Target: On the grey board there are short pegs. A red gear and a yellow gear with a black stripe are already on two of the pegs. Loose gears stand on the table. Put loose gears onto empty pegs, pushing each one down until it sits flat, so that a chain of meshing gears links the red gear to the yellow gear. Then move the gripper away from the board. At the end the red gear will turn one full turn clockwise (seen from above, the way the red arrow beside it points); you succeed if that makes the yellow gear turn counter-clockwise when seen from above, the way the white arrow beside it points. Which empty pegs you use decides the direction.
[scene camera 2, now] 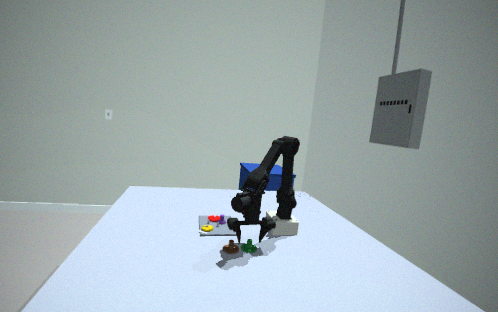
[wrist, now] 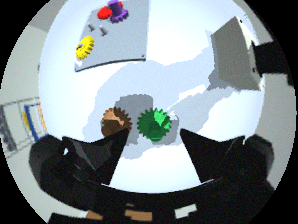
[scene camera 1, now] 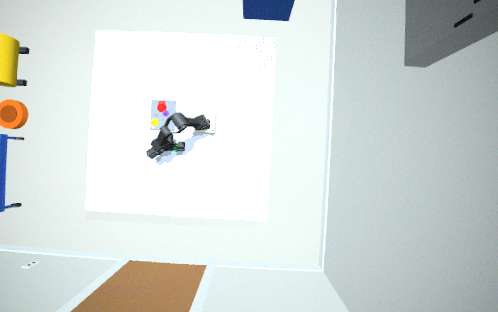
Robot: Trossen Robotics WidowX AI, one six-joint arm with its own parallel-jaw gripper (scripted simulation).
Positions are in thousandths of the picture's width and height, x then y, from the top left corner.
Labels:
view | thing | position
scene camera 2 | my gripper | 501, 777
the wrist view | my gripper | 518, 587
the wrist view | green gear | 515, 556

